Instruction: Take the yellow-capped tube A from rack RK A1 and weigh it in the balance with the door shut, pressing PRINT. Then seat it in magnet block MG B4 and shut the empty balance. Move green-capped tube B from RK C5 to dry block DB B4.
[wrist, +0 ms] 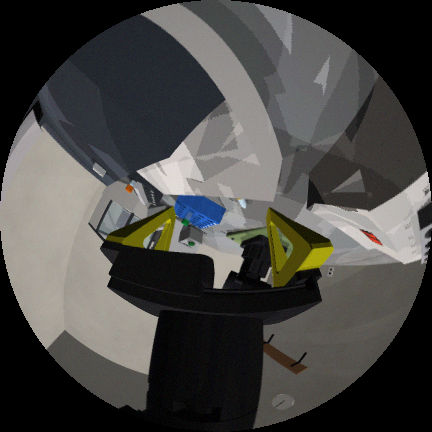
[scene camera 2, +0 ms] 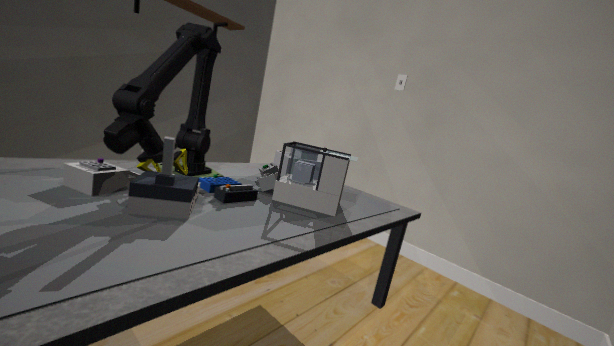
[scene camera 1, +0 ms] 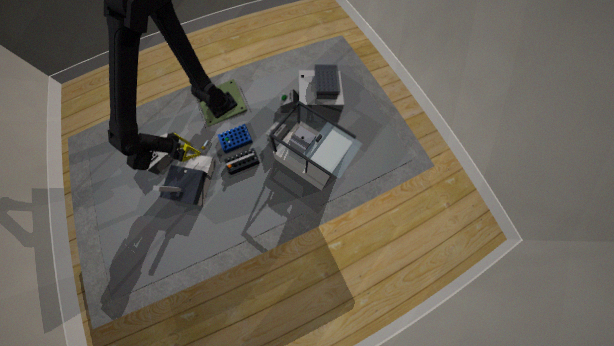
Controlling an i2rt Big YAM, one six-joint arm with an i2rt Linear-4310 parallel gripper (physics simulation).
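Note:
My gripper (scene camera 1: 192, 146) (scene camera 2: 167, 165) (wrist: 219, 211) is open and empty, low beside the dark-lidded box. Yellow-capped tube A (scene camera 1: 205, 145) (wrist: 242, 202) lies on the table near the fingers, apart from them, between the gripper and the blue rack (scene camera 1: 242, 145) (scene camera 2: 220, 187) (wrist: 202, 207). Green-capped tube B (scene camera 1: 226, 139) (wrist: 185, 222) stands in that rack. The black magnet block (scene camera 1: 243, 168) (scene camera 2: 236, 195) holds an orange-capped tube. The balance (scene camera 1: 300, 165) (scene camera 2: 302, 198) has a glass panel jutting out at its side; no tube is visible inside. The white dry block (scene camera 1: 158, 161) (scene camera 2: 100, 177) (wrist: 345, 225) is partly hidden by the arm in scene camera 1.
The box with a dark lid (scene camera 1: 192, 191) (scene camera 2: 162, 186) (wrist: 135, 90) and upright handle stands close to the gripper. A small unit with a green button (scene camera 1: 287, 101) (wrist: 190, 235) stands behind the balance. A white device (scene camera 1: 306, 92) bearing a dark grey block is at the back right.

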